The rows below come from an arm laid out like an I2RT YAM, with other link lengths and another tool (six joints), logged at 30 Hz.
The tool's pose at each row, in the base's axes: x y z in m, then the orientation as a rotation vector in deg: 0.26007 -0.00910 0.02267 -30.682 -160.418 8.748; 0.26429 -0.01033 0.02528 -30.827 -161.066 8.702; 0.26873 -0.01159 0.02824 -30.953 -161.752 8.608; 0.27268 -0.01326 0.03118 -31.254 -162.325 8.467; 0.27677 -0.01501 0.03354 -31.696 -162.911 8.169; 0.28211 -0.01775 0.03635 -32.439 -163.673 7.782; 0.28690 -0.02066 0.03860 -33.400 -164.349 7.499; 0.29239 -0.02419 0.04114 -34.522 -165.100 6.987; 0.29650 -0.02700 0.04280 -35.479 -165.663 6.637; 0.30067 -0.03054 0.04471 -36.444 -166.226 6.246; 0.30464 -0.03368 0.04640 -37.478 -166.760 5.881; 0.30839 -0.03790 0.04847 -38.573 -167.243 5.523; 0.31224 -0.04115 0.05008 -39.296 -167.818 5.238; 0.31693 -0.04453 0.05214 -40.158 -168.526 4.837
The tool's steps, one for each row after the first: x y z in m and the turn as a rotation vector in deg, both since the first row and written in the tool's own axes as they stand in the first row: -0.00355 -0.00009 -0.00368 -0.181 -0.636 0.041; -0.00721 -0.00018 -0.00776 -0.398 -1.299 0.062; -0.01059 -0.00082 -0.01166 -0.645 -1.867 0.205; -0.01428 -0.00140 -0.01503 -1.016 -2.440 0.426; -0.01934 -0.00253 -0.01917 -1.517 -3.210 0.824; -0.02412 -0.00392 -0.02259 -1.959 -3.949 1.383; -0.02967 -0.00568 -0.02647 -2.585 -4.751 2.016; -0.03396 -0.00712 -0.02913 -3.044 -5.380 2.566; -0.03851 -0.00926 -0.03202 -3.530 -6.008 3.115; -0.04279 -0.01106 -0.03465 -4.001 -6.629 3.710; -0.04718 -0.01399 -0.03753 -4.464 -7.218 4.348; -0.05141 -0.01592 -0.04005 -4.848 -7.850 4.737; -0.05632 -0.01775 -0.04324 -5.347 -8.620 5.189
